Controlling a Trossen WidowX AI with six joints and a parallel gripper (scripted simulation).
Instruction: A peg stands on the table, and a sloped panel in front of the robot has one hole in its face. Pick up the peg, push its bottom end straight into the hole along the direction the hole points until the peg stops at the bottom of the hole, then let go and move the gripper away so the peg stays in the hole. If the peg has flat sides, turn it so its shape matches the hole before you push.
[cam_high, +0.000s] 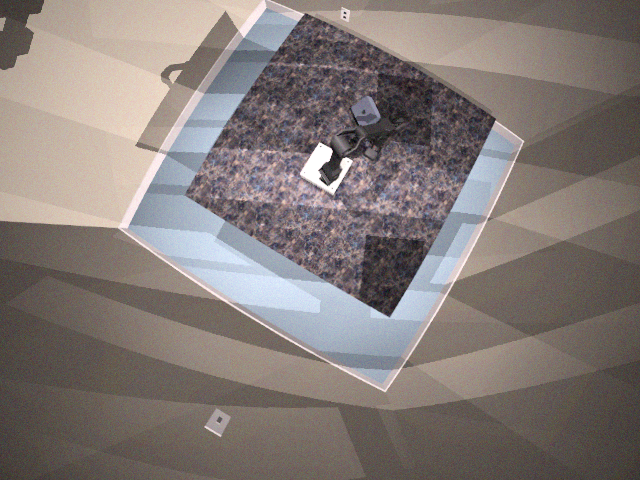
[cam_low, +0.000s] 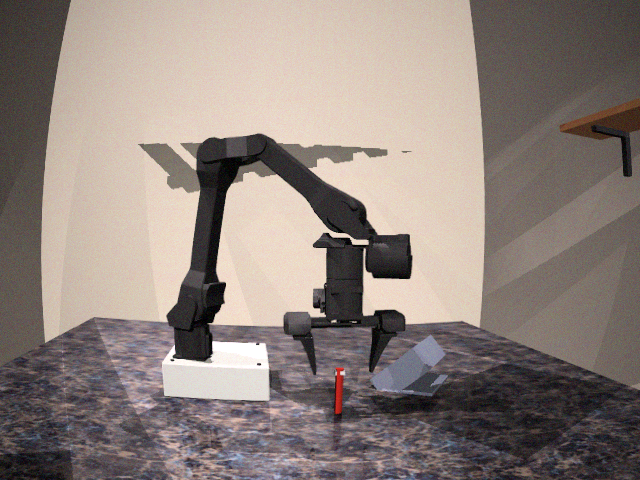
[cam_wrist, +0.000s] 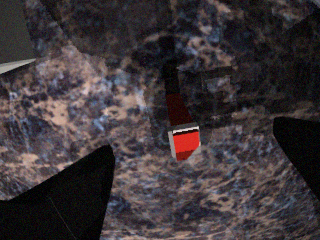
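My gripper tip is 20 mm above the red peg and 10 mm past it. The rest, counted from my gripper tip: grey sloped panel: 160 mm to the left, 140 mm ahead, 40 mm below.
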